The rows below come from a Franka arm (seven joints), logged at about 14 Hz.
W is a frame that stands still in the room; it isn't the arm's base.
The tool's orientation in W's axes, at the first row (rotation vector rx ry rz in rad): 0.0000 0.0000 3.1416
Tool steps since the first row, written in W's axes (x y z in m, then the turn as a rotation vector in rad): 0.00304 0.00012 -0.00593 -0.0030 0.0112 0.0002; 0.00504 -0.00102 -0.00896 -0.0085 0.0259 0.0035; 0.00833 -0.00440 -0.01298 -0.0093 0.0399 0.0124; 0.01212 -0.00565 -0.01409 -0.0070 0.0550 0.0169; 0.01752 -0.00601 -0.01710 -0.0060 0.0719 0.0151; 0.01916 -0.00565 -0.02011 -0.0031 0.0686 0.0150
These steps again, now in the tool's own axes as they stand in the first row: -0.00304 -0.00012 -0.00593 0.0030 -0.0112 0.0002; -0.00504 0.00102 -0.00896 0.0085 -0.0259 0.0035; -0.00833 0.00440 -0.01298 0.0093 -0.0399 0.0124; -0.01212 0.00565 -0.01409 0.0070 -0.0550 0.0169; -0.01752 0.00601 -0.01710 0.0060 -0.0719 0.0151; -0.01916 0.00565 -0.02011 0.0031 -0.0686 0.0150
